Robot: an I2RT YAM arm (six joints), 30 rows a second.
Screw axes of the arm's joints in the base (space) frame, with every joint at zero. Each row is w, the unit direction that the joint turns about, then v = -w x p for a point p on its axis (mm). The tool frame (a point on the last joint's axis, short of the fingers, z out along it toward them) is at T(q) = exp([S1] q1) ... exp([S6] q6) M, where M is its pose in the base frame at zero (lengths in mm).
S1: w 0 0 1 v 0 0 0
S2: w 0 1 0 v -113.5 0 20
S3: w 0 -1 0 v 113.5 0 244
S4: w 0 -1 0 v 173.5 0 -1
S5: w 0 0 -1 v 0 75 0
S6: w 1 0 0 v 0 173.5 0
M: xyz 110.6 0 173.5 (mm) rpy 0 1.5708 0 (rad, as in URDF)
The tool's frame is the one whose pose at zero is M.
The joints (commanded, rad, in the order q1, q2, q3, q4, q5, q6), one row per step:
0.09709, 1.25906, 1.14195, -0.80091, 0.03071, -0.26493
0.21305, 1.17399, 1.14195, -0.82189, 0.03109, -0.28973
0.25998, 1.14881, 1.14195, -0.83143, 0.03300, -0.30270
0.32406, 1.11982, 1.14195, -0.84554, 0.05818, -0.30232
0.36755, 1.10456, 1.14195, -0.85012, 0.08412, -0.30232
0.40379, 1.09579, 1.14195, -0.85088, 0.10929, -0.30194
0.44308, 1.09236, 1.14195, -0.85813, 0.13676, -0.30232
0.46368, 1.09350, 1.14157, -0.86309, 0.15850, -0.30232
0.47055, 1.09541, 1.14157, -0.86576, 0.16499, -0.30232
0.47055, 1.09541, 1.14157, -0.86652, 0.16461, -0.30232
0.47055, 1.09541, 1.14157, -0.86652, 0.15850, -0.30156
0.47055, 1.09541, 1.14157, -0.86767, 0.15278, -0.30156
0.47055, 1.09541, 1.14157, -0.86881, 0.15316, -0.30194
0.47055, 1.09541, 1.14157, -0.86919, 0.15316, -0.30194
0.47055, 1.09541, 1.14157, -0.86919, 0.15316, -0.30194
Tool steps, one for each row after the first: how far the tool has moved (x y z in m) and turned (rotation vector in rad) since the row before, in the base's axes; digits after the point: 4 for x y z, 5 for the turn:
-0.0232, 0.0253, 0.0178, -0.00601, -0.06508, 0.13488
-0.0085, 0.0092, 0.0047, -0.00618, -0.01715, 0.05537
-0.0111, 0.0109, 0.0050, -0.01328, -0.01955, 0.04682
-0.0064, 0.0069, 0.0028, -0.01419, -0.01646, 0.02575
-0.0045, 0.0058, 0.0017, -0.01360, -0.01421, 0.01859
-0.0042, 0.0063, 0.0002, -0.01991, -0.00473, 0.02055
-0.0017, 0.0033, -0.0006, -0.01702, -0.00108, 0.00564
-0.0004, 0.0012, -0.0005, -0.00629, 0.00196, 0.00243
-0.0001, 0.0000, -0.0001, -0.00010, 0.00080, 0.00026
-0.0001, 0.0002, 0.0000, 0.00449, 0.00215, 0.00362
-0.0002, 0.0001, -0.0001, 0.00321, 0.00292, 0.00390
-0.0001, -0.0001, -0.0001, -0.00102, 0.00083, 0.00002
0.0000, 0.0000, 0.0000, -0.00017, 0.00034, 0.00000
0.0000, 0.0000, 0.0000, 0.00000, 0.00000, 0.00000

